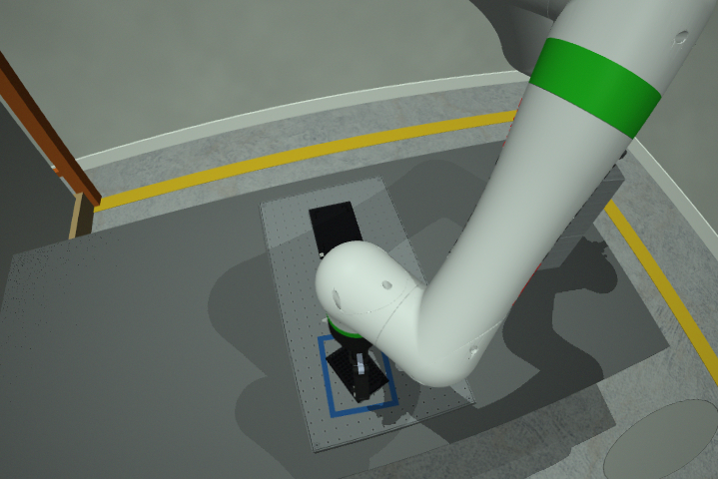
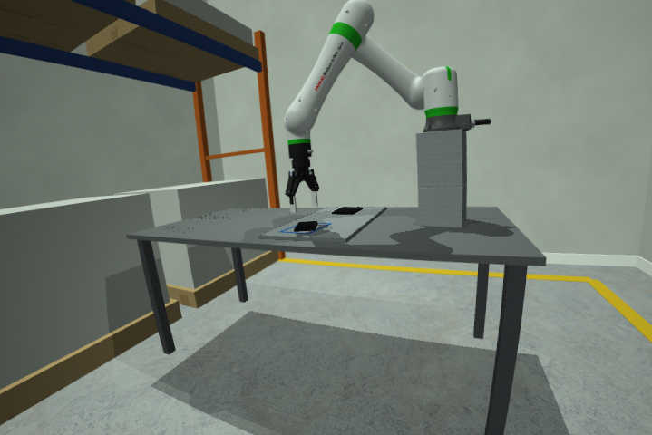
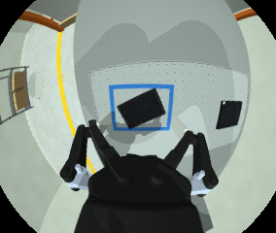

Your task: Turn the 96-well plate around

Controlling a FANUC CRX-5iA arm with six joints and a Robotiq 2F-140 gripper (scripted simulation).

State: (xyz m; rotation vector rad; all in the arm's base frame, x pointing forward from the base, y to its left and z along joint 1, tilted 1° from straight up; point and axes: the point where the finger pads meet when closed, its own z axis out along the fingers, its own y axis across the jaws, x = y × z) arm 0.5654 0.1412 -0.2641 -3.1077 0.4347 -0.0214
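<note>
Right now my hand is 80 mm above the black 96-well plate. Also, from my hand: black plate nest N1: 380 mm to the right, 90 mm behind, 80 mm below; white A1 mark: 310 mm to the right, 80 mm below, 30 mm behind.
</note>
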